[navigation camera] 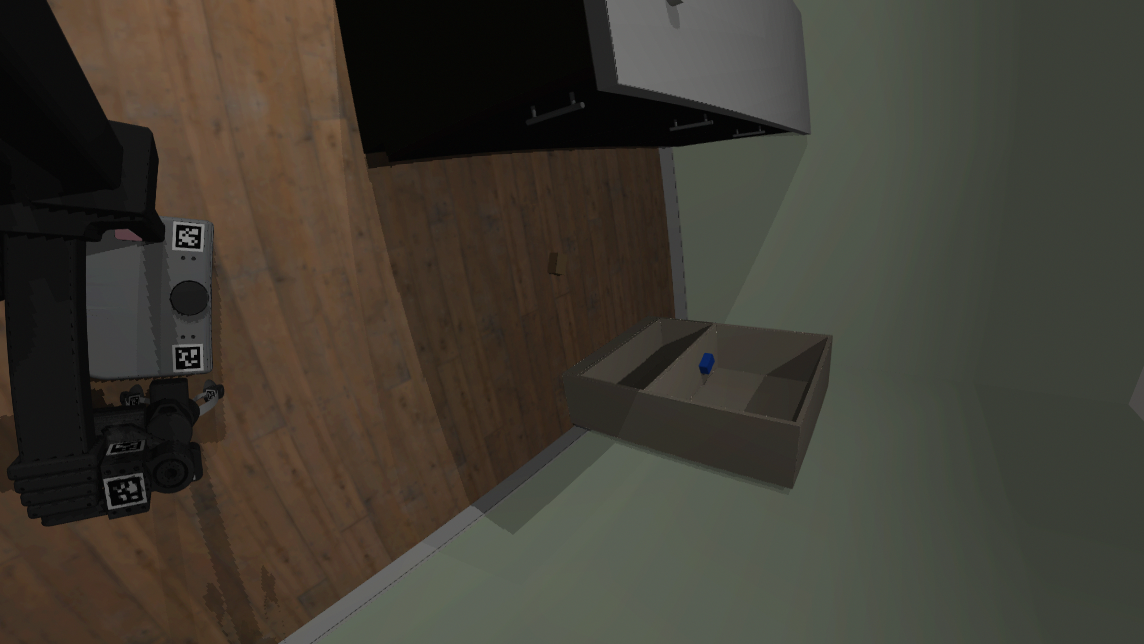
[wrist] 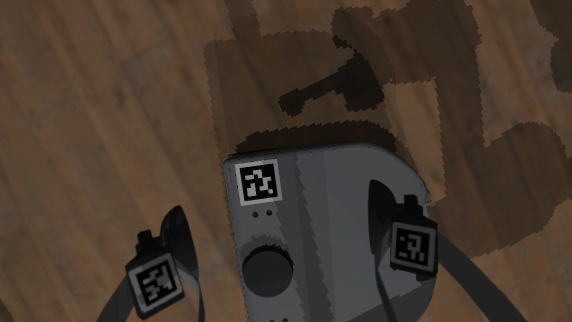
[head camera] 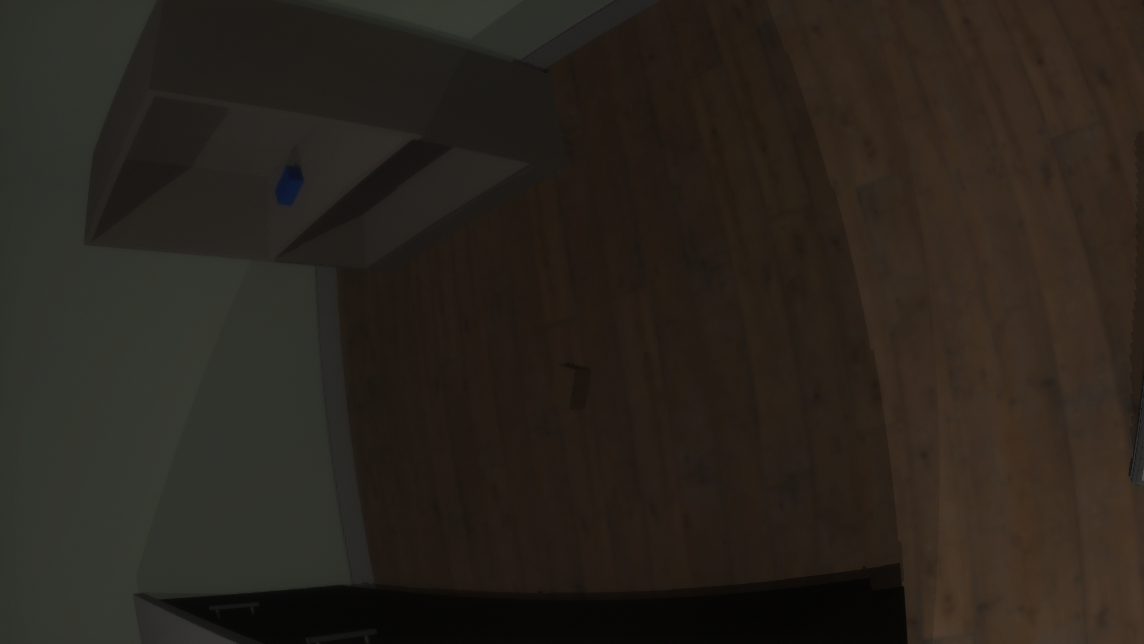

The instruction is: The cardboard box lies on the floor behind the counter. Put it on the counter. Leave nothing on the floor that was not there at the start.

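Places are measured from the robot's base along level axes (x up, y back, z right), in metres.
Pixels of known places: gripper, fingertip midpoint: (wrist: 279, 217); robot's base, link origin: (navigation camera: 188, 294) (wrist: 269, 235).
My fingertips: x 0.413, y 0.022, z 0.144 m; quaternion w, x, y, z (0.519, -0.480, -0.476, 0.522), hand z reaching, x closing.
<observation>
For each thing: its top centre in the pictures, then the offset to it from my fingertips. "pt": a spot on its surface instead.
- cardboard box, top centre: (head camera: 562, 386) (navigation camera: 561, 263) dx -0.363, dy -1.331, dz -0.317 m
- open shelf unit, surface spot: (head camera: 344, 88) pt dx +0.204, dy -1.461, dz +0.260 m
The cardboard box (head camera: 579, 389) (navigation camera: 553, 262) is small, brown and dim. It lies on the floor near the dark side of the counter (head camera: 560, 620) (navigation camera: 480, 80), which has bar handles and a pale top. My gripper (navigation camera: 172, 393) (wrist: 279, 217) is open, with its fingers wide apart and nothing held between them. It points down over the edge of my own base, far from the box. The box does not show in the wrist view.
An open shelf unit (head camera: 344, 88) (navigation camera: 696, 436) stands by the wall with a blue object (head camera: 289, 185) (navigation camera: 706, 363) inside. My grey base (navigation camera: 124, 320) (wrist: 345, 200) lies under the gripper in the wrist view. My dark arm (navigation camera: 48, 344) is at the left of the navigation view.
</observation>
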